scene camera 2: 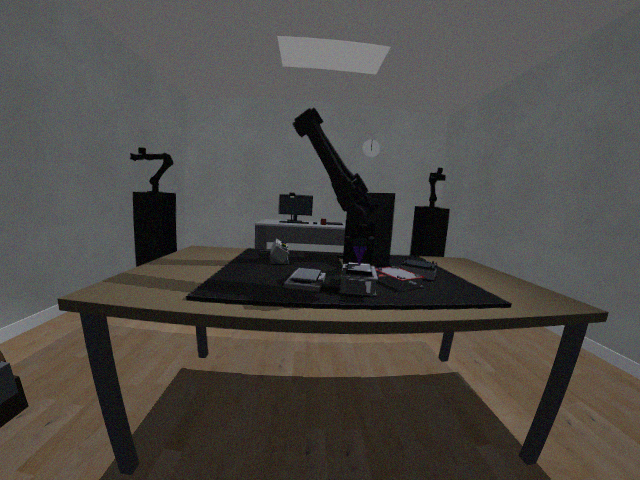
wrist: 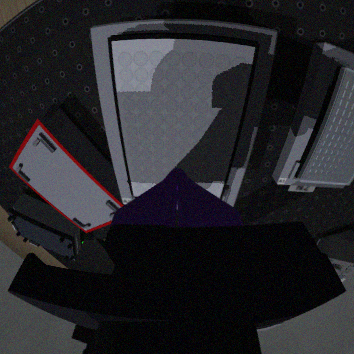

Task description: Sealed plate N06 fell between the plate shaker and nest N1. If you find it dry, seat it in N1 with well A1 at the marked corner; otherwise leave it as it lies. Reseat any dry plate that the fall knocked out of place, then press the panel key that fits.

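Places are measured from the arm's base along level axes (x up, y back, z right), in millimetres.
Pixels of known places: gripper, between the fingertips: [scene camera 2: 359, 264] [wrist: 176, 174]; arm's base, origin of its link: [scene camera 2: 367, 206].
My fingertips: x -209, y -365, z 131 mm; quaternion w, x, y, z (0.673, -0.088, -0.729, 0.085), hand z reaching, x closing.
Observation:
For each thing: its top centre in the pictures, then the offset to it from my fingertips. "spot": a spot on its surface instead. Level surfaces: height alone.
- clear plate, centre of its top: [wrist: 177, 139] [scene camera 2: 359, 266] dz +8, dx +3, dy -30 mm
- grey nest, centre of its top: [wrist: 178, 141] [scene camera 2: 359, 269] dz +6, dx -9, dy -23 mm
- red-edged plate shaker, centre of its top: [wrist: 62, 192] [scene camera 2: 398, 271] dz -166, dx -29, dy +21 mm
- pale plate, centre of its top: [wrist: 351, 137] [scene camera 2: 306, 273] dz +188, dx -40, dy +15 mm
- dark tray-like unit, a spot on its surface: [wrist: 42, 235] [scene camera 2: 418, 263] spot: dz -302, dx -20, dy +109 mm
- light angled box, centre of its top: [wrist: 333, 284] [scene camera 2: 279, 241] dz +298, dx +9, dy +390 mm
- black mat, height of its surface: dx -75 mm
- wooden table, height of its surface: dx -88 mm
A clear plate [wrist: 200, 90] [scene camera 2: 358, 267] with round wells lies inside the raised frame of a grey nest [wrist: 102, 85] [scene camera 2: 355, 287]; no plate label is readable. My gripper [wrist: 176, 174] [scene camera 2: 359, 256] is shut and empty, its purple fingers pointing down over the plate's near edge; they hide part of that edge, and contact cannot be told. The red-edged plate shaker [wrist: 62, 182] [scene camera 2: 399, 273] is left of this nest in the wrist view. A second nest [wrist: 287, 162] [scene camera 2: 294, 283] at the right there holds a pale plate [wrist: 334, 135] [scene camera 2: 307, 274]. Wetness cannot be told.
A dark tray-like unit [wrist: 42, 235] [scene camera 2: 419, 264] lies beyond the shaker. A light angled box [scene camera 2: 279, 253] stands at the mat's back left in the scene view. The black mat [scene camera 2: 248, 289] lies on a wooden table [scene camera 2: 139, 297]. Arm shadow crosses the central plate.

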